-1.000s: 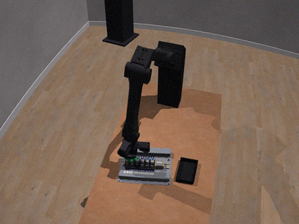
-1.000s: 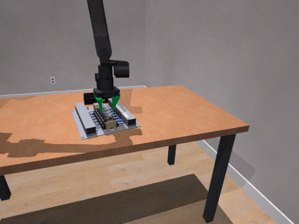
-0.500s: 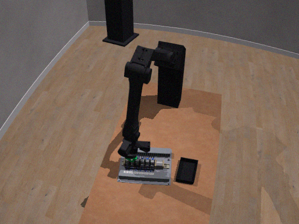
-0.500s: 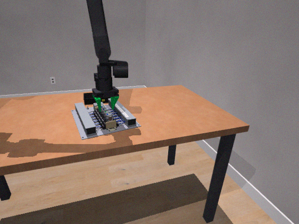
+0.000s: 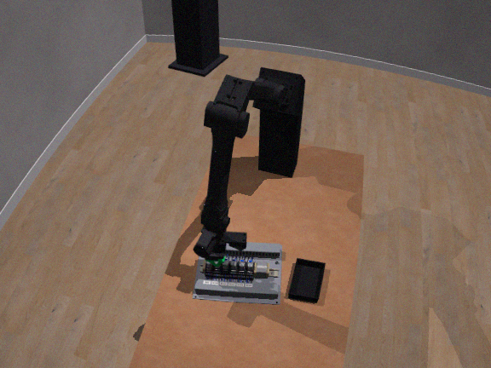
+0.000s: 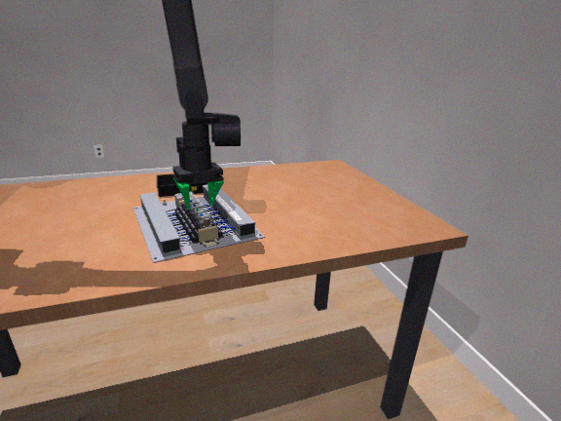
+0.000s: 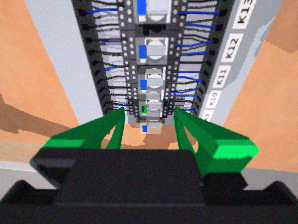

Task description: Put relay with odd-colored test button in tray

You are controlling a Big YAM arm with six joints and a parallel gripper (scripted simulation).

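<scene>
My hand is 3 cm above the grey relay. The rest, counted from my hand: black tray (10 cm behind, 32 cm to the left, 7 cm below).
</scene>
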